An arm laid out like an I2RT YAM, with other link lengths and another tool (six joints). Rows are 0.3 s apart.
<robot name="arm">
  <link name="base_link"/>
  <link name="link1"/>
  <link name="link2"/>
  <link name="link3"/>
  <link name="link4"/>
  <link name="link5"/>
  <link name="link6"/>
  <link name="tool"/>
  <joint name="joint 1" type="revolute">
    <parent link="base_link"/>
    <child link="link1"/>
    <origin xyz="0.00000 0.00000 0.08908" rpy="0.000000 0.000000 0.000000"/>
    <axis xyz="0 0 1"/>
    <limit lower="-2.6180" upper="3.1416"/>
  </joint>
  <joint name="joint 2" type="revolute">
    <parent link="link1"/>
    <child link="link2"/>
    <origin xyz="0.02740 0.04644 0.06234" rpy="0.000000 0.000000 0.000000"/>
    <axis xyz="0 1 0"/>
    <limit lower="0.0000" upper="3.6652"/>
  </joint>
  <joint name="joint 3" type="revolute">
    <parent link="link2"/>
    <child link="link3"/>
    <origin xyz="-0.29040 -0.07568 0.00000" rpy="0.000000 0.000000 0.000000"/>
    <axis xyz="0 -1 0"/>
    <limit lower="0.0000" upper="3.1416"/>
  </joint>
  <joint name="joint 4" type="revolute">
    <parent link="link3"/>
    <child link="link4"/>
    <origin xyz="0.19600 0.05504 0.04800" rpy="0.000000 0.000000 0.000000"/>
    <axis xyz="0 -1 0"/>
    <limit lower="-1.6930" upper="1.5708"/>
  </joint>
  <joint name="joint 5" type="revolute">
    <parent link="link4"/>
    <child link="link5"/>
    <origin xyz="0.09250 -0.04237 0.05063" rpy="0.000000 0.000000 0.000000"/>
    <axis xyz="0 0 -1"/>
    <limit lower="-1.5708" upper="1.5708"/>
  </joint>
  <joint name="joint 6" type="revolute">
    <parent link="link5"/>
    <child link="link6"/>
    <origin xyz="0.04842 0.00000 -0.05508" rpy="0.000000 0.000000 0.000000"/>
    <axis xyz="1 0 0"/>
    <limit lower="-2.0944" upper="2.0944"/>
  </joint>
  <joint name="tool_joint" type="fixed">
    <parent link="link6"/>
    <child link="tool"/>
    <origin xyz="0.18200 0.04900 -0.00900" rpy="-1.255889 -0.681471 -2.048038"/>
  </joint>
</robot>
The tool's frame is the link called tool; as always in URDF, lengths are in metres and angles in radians.
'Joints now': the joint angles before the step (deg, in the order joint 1, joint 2, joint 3, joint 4, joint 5, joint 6). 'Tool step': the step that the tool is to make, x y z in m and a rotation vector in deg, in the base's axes. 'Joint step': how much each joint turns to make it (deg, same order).
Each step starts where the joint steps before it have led.
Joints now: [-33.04 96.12 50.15 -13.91 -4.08 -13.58]
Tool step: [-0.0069 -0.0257 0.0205 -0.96 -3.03 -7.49]
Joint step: [-3.17 -3.81 -0.50 -0.03 1.48 4.17]
